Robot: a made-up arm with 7 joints. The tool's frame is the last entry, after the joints.
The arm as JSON. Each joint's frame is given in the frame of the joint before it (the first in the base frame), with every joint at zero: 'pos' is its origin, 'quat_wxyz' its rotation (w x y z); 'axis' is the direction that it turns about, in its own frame. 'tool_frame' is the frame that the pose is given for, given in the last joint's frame.
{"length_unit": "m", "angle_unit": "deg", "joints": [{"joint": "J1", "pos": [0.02, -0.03, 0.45], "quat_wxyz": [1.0, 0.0, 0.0, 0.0], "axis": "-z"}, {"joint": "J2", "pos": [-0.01, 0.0, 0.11], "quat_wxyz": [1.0, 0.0, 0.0, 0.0], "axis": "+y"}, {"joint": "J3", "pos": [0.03, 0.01, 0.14], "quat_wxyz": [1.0, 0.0, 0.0, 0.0], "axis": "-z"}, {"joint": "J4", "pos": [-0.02, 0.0, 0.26], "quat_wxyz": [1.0, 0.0, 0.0, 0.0], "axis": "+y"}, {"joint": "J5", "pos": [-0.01, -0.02, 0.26], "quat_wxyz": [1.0, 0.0, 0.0, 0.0], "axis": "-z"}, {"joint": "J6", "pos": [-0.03, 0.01, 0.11], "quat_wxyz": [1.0, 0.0, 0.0, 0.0], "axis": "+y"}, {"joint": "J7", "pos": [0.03, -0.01, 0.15], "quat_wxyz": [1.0, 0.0, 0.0, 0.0], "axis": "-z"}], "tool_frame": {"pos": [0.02, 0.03, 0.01], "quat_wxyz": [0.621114, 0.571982, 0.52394, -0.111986]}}
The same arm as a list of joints. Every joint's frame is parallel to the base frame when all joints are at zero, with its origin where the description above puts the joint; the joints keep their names.
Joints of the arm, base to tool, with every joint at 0 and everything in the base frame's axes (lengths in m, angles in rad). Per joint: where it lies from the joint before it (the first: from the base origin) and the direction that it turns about. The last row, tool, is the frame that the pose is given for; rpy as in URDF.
J1: axis -z origin 0.02 -0.03 0.45
J2: axis +y origin -0.01 0 0.11
J3: axis -z origin 0.03 0.01 0.14
J4: axis +y origin -0.02 0 0.26
J5: axis -z origin -0.01 -0.02 0.26
J6: axis +y origin -0.03 0.01 0.11
J7: axis -z origin 0.03 -0.01 0.15
tool: origin 0.02 0.03 0.01 rpy 1.9011 0.893 0.8242

